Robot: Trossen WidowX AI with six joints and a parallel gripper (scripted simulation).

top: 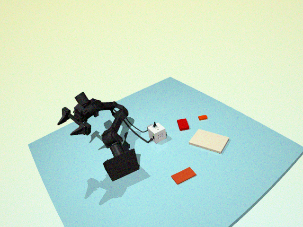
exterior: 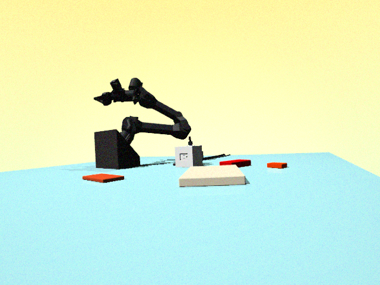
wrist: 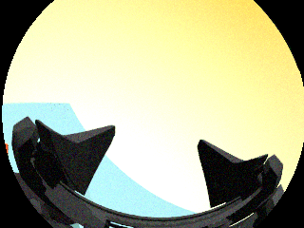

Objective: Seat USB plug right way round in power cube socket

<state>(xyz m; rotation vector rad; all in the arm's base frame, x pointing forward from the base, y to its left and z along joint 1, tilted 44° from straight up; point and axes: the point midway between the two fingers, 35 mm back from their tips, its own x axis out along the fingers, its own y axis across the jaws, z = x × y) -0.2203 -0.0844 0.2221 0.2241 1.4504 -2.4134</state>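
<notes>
Right now my gripper tip is 51 cm short of the USB plug, 25 cm above it and 1 cm to the left of it. Round my gripper tip: cream slab: 69 cm ahead, 34 cm below, 28 cm to the right; USB socket: 51 cm ahead, 28 cm below; red block: 69 cm ahead, 34 cm below, 5 cm to the right.
</notes>
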